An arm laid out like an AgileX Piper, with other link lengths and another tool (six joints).
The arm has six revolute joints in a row. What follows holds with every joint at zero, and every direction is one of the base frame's.
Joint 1 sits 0.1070 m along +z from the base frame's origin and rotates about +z.
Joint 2 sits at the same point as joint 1 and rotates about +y.
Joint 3 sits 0.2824 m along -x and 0.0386 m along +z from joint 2 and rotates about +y.
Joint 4 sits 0.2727 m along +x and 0.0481 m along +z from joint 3 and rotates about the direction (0.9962, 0, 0.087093).
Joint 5 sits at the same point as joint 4 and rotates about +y.
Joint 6 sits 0.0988 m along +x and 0.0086 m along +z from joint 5 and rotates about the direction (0.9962, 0, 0.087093).
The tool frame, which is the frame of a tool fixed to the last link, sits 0.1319 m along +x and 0.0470 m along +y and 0.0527 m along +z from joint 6; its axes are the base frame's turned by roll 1.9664, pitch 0.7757 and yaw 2.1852 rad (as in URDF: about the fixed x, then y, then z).
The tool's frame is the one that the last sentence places.
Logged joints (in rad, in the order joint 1, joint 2, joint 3, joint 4, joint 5, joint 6), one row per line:
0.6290, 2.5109, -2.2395, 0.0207, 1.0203, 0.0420
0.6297, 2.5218, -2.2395, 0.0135, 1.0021, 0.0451
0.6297, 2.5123, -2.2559, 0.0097, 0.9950, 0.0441
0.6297, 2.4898, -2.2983, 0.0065, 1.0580, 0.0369
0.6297, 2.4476, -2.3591, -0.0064, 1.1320, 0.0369
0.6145, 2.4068, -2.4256, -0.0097, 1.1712, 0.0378
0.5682, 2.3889, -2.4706, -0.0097, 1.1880, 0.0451
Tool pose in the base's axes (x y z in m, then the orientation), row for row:
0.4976, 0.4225, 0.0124, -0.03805, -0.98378, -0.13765, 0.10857
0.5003, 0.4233, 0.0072, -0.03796, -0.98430, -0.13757, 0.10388
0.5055, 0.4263, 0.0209, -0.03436, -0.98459, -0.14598, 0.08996
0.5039, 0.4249, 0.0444, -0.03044, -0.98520, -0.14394, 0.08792
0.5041, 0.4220, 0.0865, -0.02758, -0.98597, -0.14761, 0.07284
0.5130, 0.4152, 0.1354, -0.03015, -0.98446, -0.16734, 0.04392
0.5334, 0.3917, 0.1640, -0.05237, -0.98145, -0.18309, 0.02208
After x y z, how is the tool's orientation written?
As a quaternion, x y z w.
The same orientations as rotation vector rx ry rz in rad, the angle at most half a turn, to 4 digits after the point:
-0.1119, -2.8937, -0.4049
-0.1120, -2.9031, -0.4058
-0.1022, -2.9277, -0.4341
-0.0906, -2.9330, -0.4285
-0.0828, -2.9616, -0.4434
-0.0922, -3.0092, -0.5115
-0.1623, -3.0407, -0.5672

